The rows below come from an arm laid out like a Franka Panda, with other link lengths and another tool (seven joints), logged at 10 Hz.
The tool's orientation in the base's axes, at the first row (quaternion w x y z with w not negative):
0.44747, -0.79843, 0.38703, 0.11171
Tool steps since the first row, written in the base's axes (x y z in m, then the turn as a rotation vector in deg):
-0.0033, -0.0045, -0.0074, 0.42, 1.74, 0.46
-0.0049, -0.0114, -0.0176, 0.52, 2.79, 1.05
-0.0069, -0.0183, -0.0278, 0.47, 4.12, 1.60
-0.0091, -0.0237, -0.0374, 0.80, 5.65, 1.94
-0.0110, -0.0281, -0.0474, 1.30, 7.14, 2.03
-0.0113, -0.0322, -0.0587, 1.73, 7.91, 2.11
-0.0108, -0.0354, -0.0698, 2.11, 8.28, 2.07
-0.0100, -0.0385, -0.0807, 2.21, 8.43, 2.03
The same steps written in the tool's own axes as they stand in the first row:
0.0040, 0.0084, 0.0001, -0.86, -1.11, 1.20
0.0118, 0.0180, 0.0002, -1.65, -1.87, 1.72
0.0194, 0.0279, 0.0002, -2.66, -2.58, 2.46
0.0258, 0.0371, 0.0010, -3.40, -3.49, 3.55
0.0320, 0.0461, 0.0029, -3.89, -4.35, 4.77
0.0399, 0.0546, 0.0060, -4.04, -4.94, 5.41
0.0477, 0.0622, 0.0099, -3.95, -5.30, 5.80
0.0555, 0.0694, 0.0138, -3.94, -5.39, 5.96

